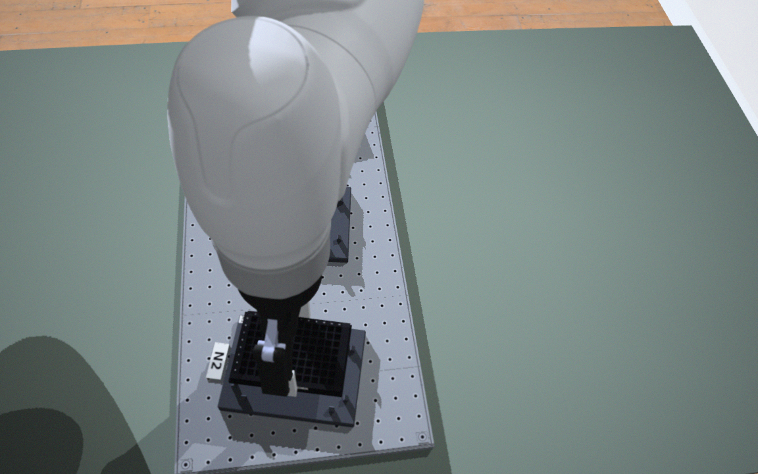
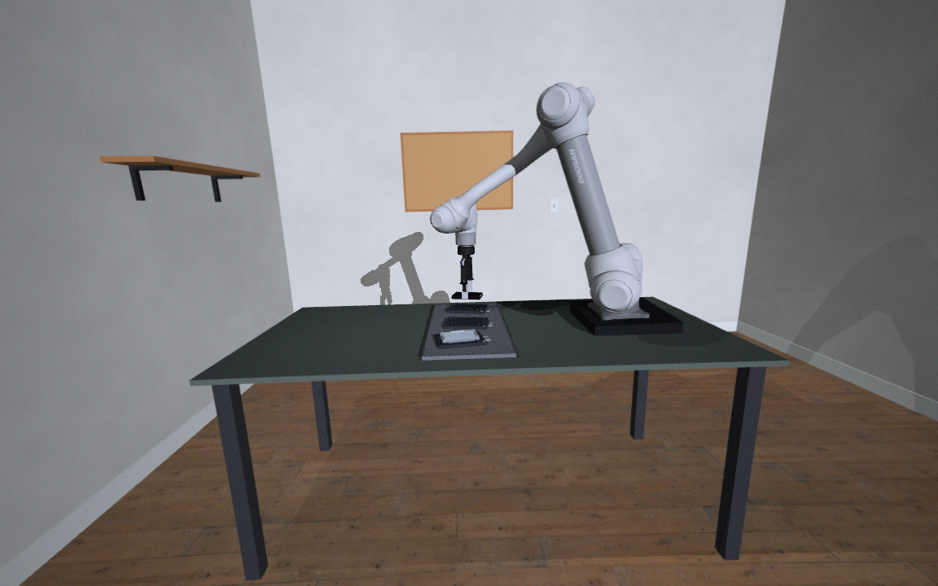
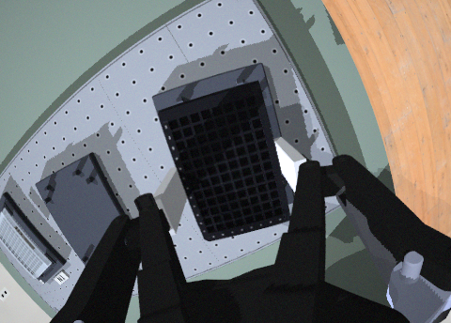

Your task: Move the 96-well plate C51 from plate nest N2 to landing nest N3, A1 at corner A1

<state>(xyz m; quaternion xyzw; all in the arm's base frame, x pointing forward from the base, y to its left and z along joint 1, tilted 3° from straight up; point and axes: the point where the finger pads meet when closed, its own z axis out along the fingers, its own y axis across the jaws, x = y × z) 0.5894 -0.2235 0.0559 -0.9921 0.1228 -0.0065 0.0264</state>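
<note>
Now: the black 96-well plate C51 2 cm below my hand. Also, from my hand: plate nest N2: 8 cm below; then N2 label: 9 cm below, 9 cm behind, 2 cm to the left; then landing nest N3: 22 cm to the left, 8 cm below, 1 cm ahead.
</note>
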